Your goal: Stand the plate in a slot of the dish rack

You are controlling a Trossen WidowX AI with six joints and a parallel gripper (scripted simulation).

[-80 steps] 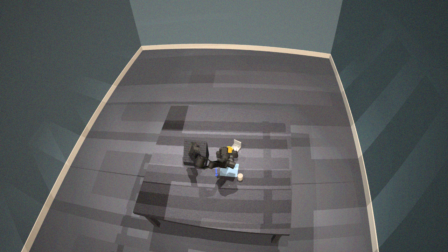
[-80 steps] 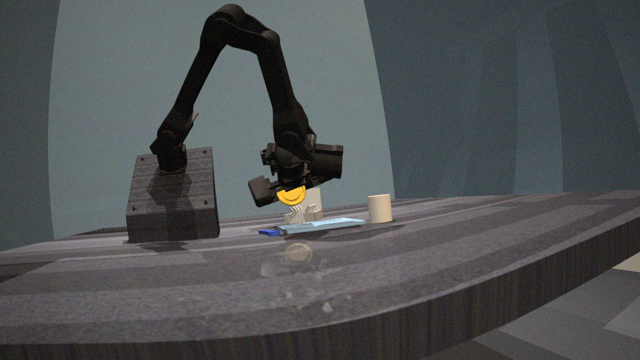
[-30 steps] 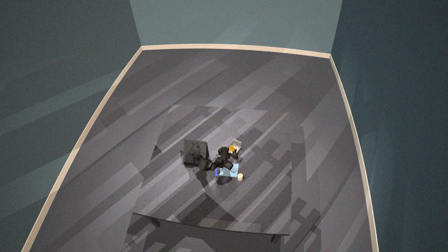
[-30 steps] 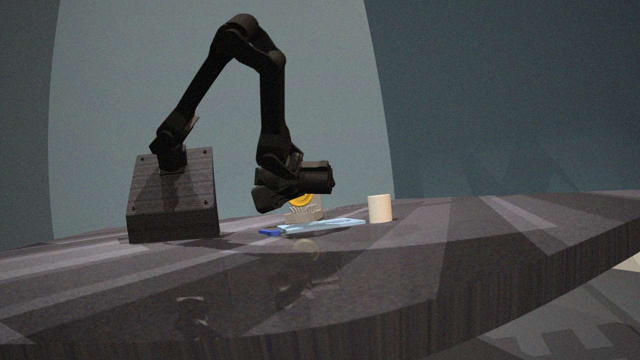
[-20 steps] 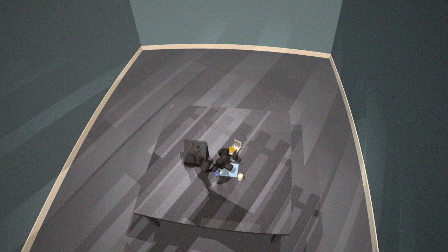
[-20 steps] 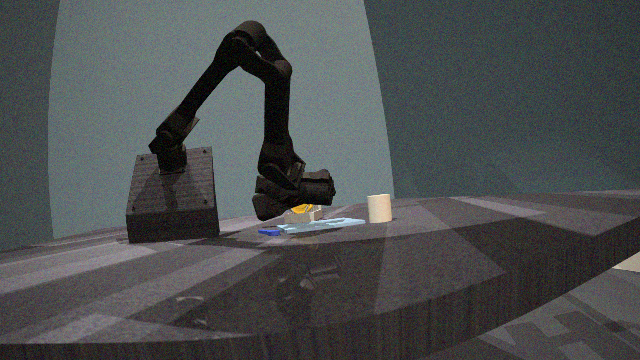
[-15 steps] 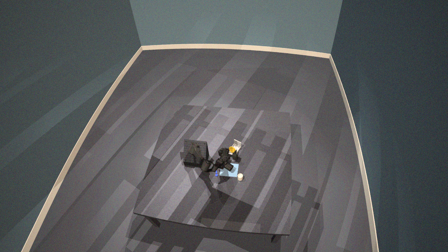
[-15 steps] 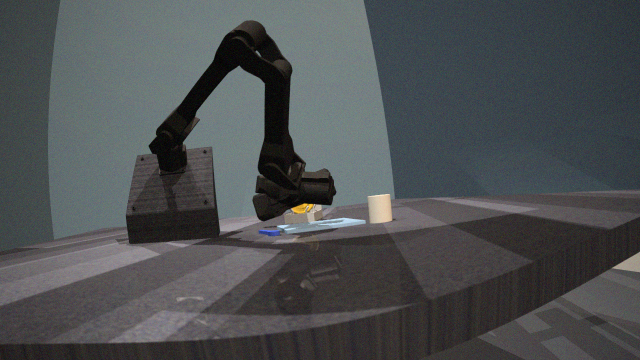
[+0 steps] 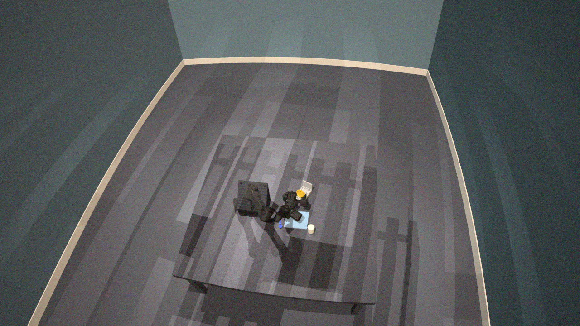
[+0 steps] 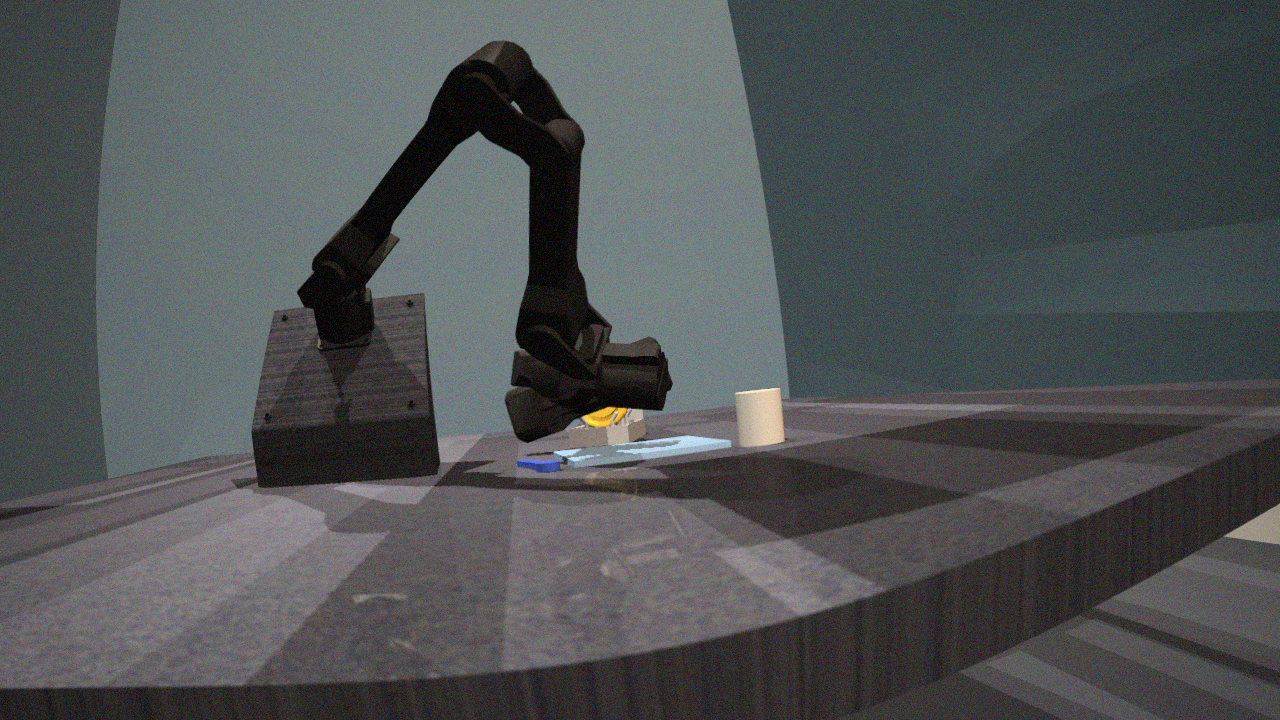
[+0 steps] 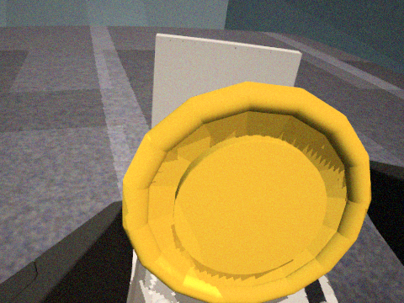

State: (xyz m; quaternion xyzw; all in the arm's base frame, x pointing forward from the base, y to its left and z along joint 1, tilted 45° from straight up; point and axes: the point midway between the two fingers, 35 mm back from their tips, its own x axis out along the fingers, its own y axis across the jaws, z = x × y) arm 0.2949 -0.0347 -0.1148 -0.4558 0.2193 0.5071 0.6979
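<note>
Now: gripper tip 1 cm to the left of the yellow plate. From my gripper tip the other things lie so: blue spoon: 11 cm behind, 23 cm to the right, 5 cm below; then light blue mat: 1 cm behind, 19 cm to the right, 5 cm below; then dish rack: 1 cm ahead, 2 cm to the left, 3 cm below.
</note>
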